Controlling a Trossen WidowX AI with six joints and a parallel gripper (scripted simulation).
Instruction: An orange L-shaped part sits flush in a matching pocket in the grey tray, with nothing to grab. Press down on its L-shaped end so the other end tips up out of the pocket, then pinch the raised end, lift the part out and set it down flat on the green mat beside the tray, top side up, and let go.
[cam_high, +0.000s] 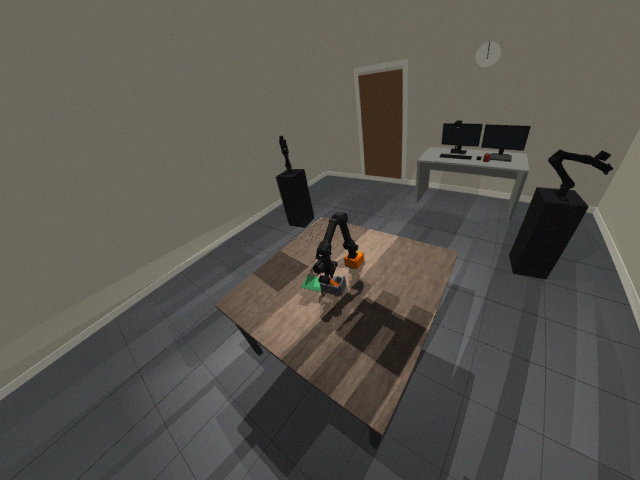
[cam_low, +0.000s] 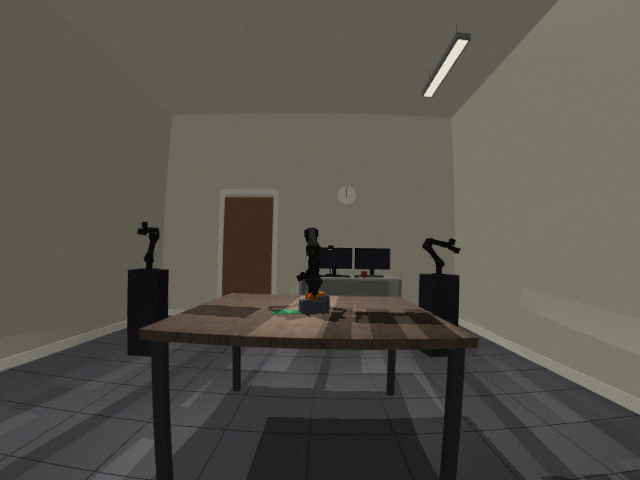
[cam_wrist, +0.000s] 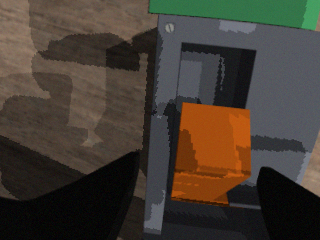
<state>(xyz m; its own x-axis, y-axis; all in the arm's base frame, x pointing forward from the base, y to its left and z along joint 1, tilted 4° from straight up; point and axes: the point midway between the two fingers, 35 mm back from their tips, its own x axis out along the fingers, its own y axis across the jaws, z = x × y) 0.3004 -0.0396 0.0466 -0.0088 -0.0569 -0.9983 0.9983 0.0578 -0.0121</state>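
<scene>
Now: gripper tip 40 mm above the orange L-shaped part, 30 mm to the right of it and 20 mm past it. The rest, counted from my gripper tip: green mat: 150 mm to the right, 100 mm below, 10 mm behind.
</scene>
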